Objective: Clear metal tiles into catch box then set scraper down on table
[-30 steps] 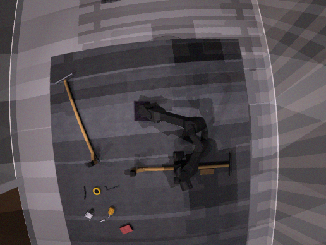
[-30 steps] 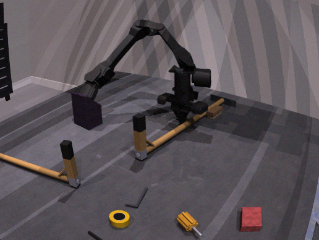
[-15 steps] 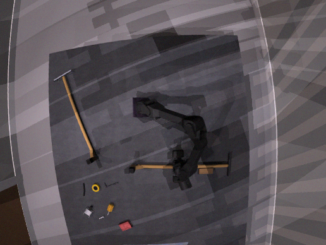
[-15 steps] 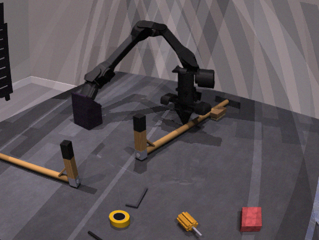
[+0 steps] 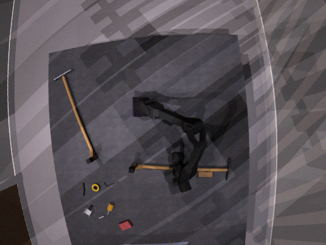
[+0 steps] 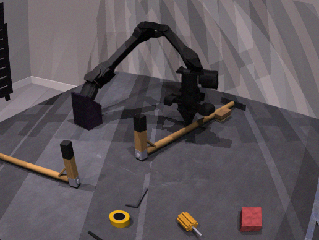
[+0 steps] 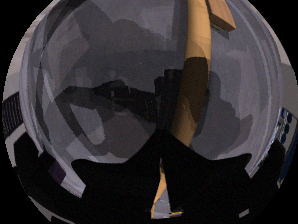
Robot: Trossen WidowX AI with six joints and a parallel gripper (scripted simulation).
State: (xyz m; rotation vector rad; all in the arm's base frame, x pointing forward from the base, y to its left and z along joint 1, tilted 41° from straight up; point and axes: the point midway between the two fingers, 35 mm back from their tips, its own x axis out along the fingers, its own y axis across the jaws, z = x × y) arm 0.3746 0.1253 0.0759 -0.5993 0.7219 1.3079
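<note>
My gripper tip is now 5 cm below the long wooden-handled scraper, 2 cm to the right of it and 2 cm short of it. The rest, counted from my gripper tip: yellow-handled tool 47 cm to the right, 23 cm ahead; then yellow tape roll 54 cm to the right, 8 cm ahead; then wooden block 16 cm to the left, 9 cm ahead.
</note>
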